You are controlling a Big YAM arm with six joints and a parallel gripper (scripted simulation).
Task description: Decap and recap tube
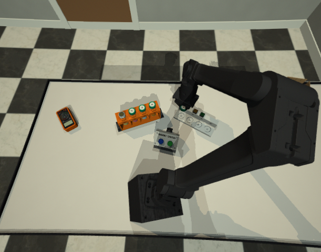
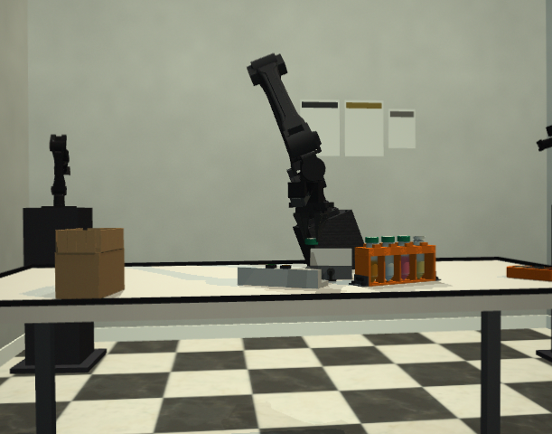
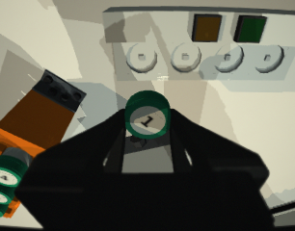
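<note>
Now: the blue key 170 mm behind my hand, 100 mm to the left of it and 50 mm below it. Also, from my hand: key housing 150 mm behind, 80 mm to the left, 70 mm below; green key 170 mm behind, 60 mm to the left, 50 mm below; cap 10 mm below.
</note>
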